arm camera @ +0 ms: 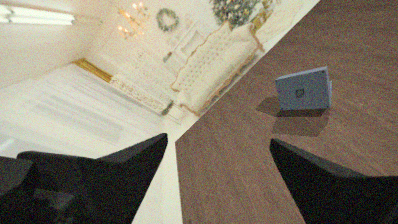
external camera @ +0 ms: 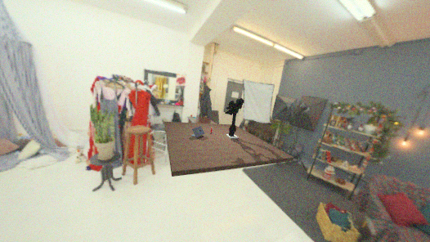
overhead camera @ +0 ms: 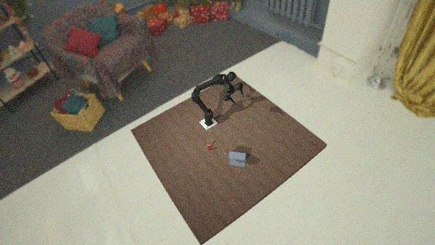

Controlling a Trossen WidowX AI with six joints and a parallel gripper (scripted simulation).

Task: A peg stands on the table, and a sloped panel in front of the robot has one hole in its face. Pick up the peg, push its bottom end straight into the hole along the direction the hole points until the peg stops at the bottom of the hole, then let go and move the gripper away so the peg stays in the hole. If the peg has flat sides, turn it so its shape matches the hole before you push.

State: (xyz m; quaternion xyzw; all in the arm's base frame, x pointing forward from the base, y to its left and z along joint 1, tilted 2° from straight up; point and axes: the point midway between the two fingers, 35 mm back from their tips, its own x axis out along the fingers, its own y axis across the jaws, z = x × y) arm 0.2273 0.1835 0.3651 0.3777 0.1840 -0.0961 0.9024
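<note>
Right now my gripper tip is 1 cm past the red peg, 33 cm to the left of it and 32 cm above it. Round my gripper tip: grey sloped panel 22 cm ahead, 20 cm to the right, 32 cm below.
</note>
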